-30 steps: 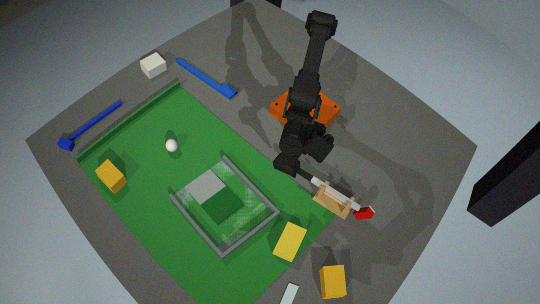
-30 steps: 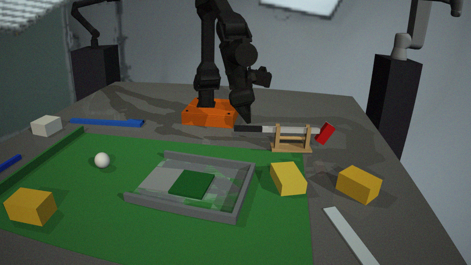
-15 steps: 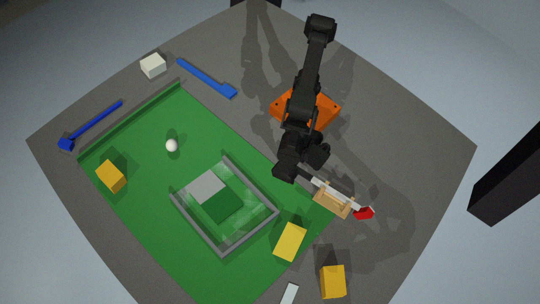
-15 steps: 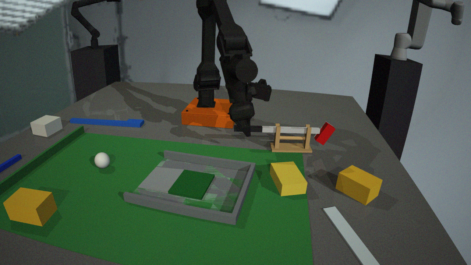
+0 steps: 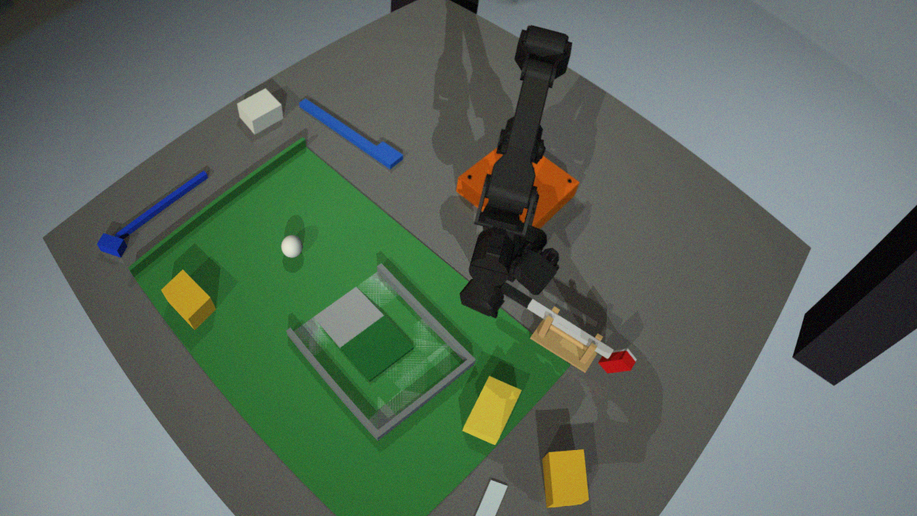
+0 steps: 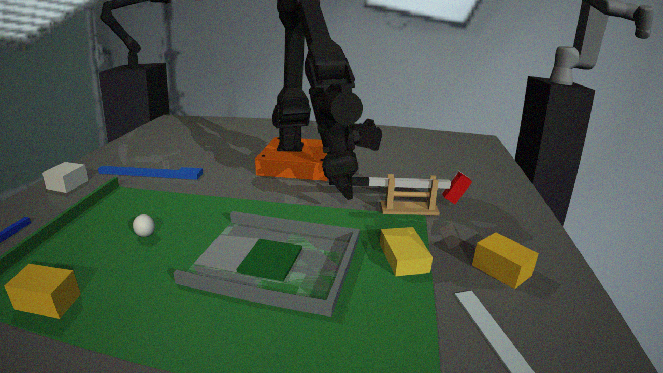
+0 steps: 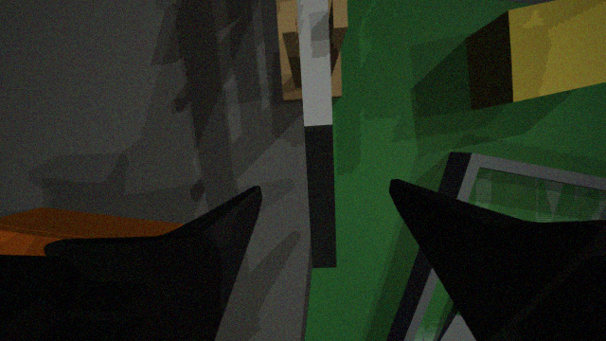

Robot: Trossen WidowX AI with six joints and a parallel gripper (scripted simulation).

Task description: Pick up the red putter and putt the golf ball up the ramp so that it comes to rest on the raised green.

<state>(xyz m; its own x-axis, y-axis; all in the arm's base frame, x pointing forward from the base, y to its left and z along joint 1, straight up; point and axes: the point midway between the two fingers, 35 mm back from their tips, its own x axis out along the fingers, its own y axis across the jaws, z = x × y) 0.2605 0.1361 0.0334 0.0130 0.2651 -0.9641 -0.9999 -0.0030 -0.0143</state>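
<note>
The red putter is 11 cm to the left of my gripper tip, 1 cm behind it and 1 cm above it. From my gripper tip the other things lie so: wooden stand 13 cm to the left, 1 cm below; white block 72 cm to the right, 8 cm behind, 2 cm below; white golf ball 38 cm to the right, 14 cm ahead, 2 cm below.
</note>
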